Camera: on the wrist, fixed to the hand. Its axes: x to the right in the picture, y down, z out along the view.
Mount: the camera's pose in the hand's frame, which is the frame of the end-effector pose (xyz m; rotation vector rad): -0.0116 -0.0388 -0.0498 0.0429 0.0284 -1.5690
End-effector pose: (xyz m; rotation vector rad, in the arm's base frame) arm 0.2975 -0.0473 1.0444 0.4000 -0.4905 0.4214
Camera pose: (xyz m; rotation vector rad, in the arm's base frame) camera 0.3248 -0.0602 0.9878 0.6914 -0.0335 -1.0791
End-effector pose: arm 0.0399 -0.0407 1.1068 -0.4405 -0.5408 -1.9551
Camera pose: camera 0.0062 -0.0446 1.0523 -0.1375 0.8271 2.5918
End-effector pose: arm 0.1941 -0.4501 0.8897 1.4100 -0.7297 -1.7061
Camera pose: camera 0.2353 -0.4174 0.8529 -1.7100 -0.5057 2.0704
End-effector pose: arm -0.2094 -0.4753 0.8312 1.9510 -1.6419 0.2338
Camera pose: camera -0.1642 -0.4362 0.8545 2.5887 0.2343 -0.3233
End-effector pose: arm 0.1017 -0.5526 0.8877 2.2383 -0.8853 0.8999
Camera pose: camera 0.1054 -0.4897 0.9000 2.0652 0.9167 0.1388
